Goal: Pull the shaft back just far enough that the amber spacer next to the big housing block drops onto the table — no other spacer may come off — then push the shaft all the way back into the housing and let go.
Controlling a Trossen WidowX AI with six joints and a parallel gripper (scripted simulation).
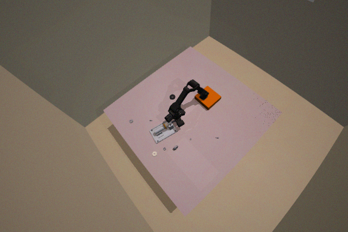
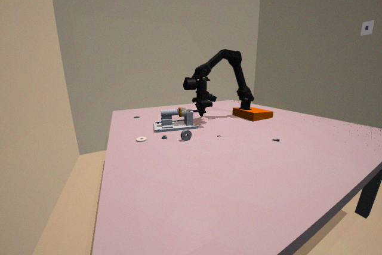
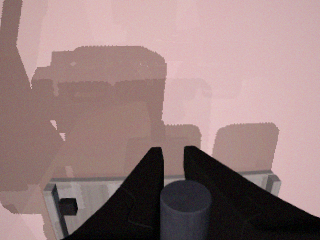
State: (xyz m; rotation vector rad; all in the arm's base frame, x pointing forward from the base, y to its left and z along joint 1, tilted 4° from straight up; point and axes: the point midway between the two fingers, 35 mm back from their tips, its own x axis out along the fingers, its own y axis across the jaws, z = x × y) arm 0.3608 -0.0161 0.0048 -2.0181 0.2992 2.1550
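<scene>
My gripper tip is now 12 cm short of the amber spacer, 3 cm to the left of it and 3 cm below it. From my gripper tip the other things lie so: nut (26 cm ahead, 9 cm to the left, 4 cm below); then cream washer (36 cm ahead, 6 cm to the left, 4 cm below).
</scene>
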